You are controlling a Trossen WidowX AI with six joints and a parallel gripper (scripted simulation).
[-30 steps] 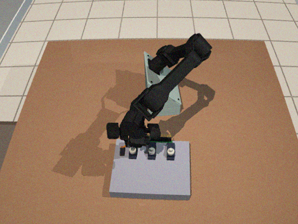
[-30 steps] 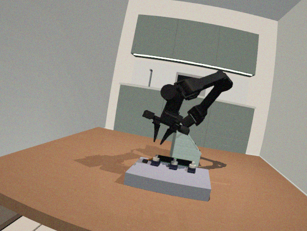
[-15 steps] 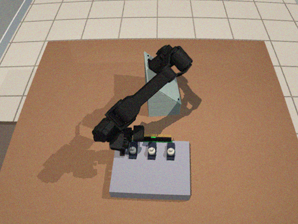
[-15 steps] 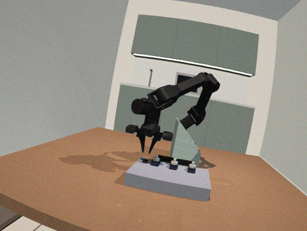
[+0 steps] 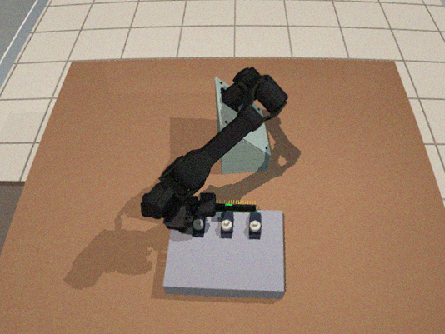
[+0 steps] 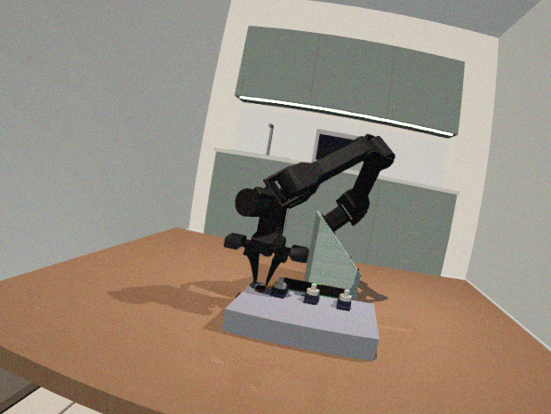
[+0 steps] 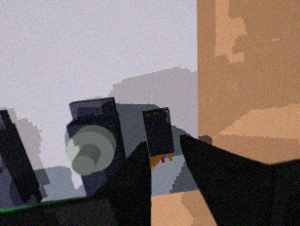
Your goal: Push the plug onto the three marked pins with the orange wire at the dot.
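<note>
My gripper tip is 130 mm to the right of the green band, 40 mm past it and 10 mm below it. The rest, counted from my gripper tip: grey holder block: 120 mm ahead, 110 mm to the left, 40 mm below.
</note>
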